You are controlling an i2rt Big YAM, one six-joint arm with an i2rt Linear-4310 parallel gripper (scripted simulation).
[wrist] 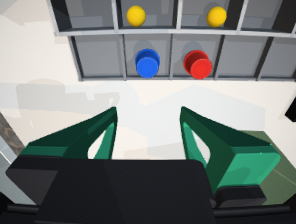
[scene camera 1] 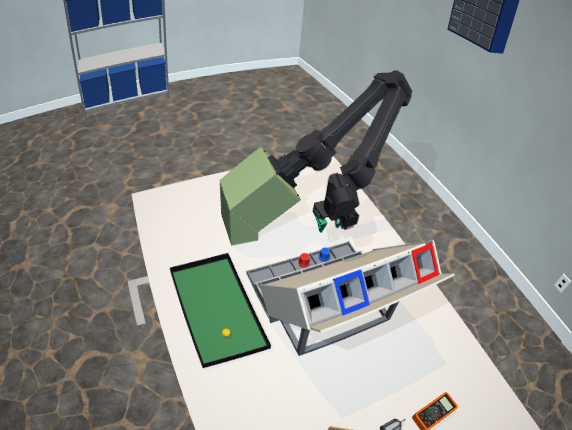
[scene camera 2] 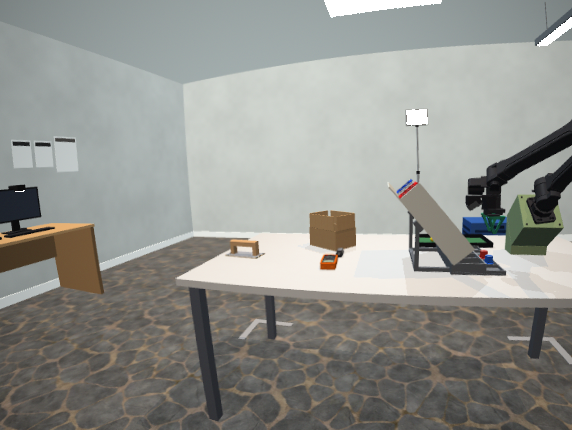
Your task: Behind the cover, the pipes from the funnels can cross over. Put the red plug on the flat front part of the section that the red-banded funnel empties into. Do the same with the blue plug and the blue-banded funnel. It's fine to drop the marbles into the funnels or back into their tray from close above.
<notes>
I see my gripper, a cardboard box and a green tray.
</notes>
